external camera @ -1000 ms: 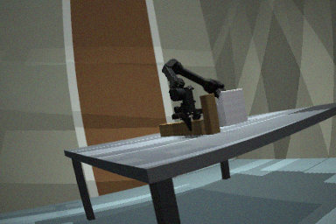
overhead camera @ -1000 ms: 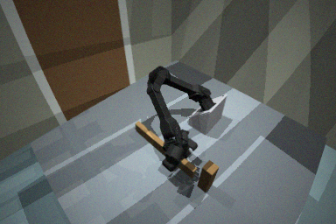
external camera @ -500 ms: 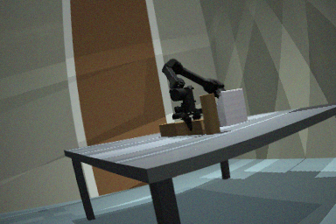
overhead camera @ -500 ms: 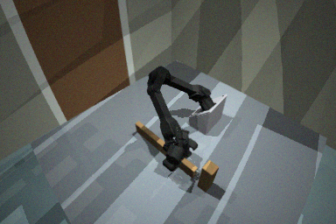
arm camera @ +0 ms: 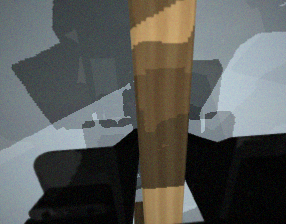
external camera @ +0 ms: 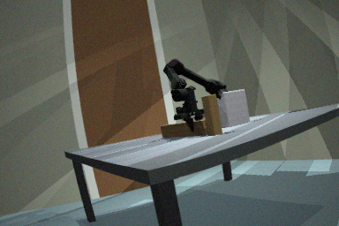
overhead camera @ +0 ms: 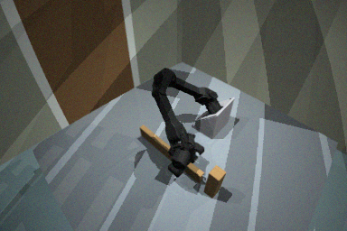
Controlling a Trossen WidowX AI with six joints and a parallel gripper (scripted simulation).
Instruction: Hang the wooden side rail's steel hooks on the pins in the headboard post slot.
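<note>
Right now the headboard post is 16 cm to the left of my gripper tip, 6 cm above it and 1 cm behind it.
</note>
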